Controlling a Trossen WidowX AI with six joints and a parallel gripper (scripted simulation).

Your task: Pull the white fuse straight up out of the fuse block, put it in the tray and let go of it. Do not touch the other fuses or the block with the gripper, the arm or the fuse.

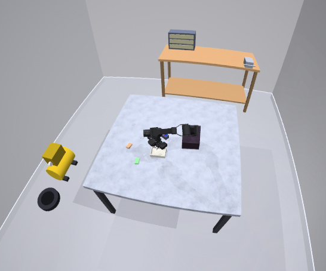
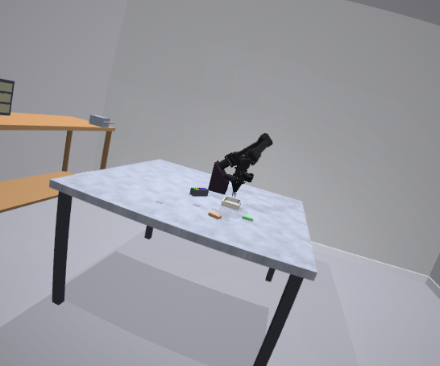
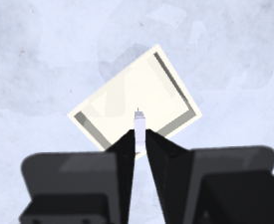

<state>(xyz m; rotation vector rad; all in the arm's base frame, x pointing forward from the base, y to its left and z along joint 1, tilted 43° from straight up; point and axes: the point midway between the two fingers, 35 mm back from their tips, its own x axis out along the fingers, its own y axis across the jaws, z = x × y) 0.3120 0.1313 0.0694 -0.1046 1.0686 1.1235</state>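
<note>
Now: the white fuse 10 mm below my gripper tip. Also, from my gripper tip: purple fuse 190 mm to the right, 60 mm below, 40 mm behind; cream tray 80 mm below; blue fuse 180 mm to the right, 60 mm below, 50 mm behind.
</note>
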